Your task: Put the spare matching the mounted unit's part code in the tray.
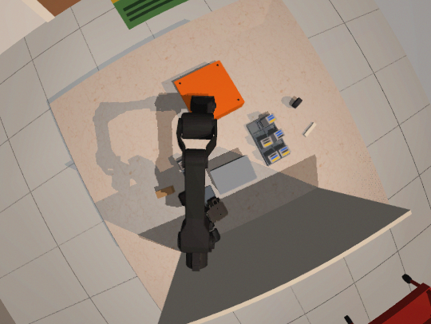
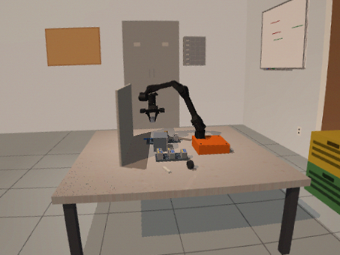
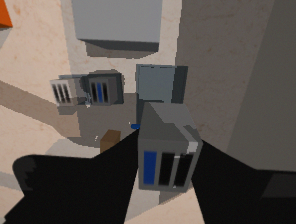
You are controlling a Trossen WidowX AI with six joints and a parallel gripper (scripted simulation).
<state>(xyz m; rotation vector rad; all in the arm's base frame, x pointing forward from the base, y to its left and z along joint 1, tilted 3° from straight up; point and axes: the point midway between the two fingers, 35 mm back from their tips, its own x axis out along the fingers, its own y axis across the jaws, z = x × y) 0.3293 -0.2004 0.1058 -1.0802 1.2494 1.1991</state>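
My gripper tip is 10 mm to the left of the dark grey tray and 160 mm above it. Round my gripper tip: brown block: 120 mm behind, 120 mm to the right, 140 mm below; grey spare: 30 mm above; light grey box: 40 mm behind, 180 mm to the left, 110 mm below.
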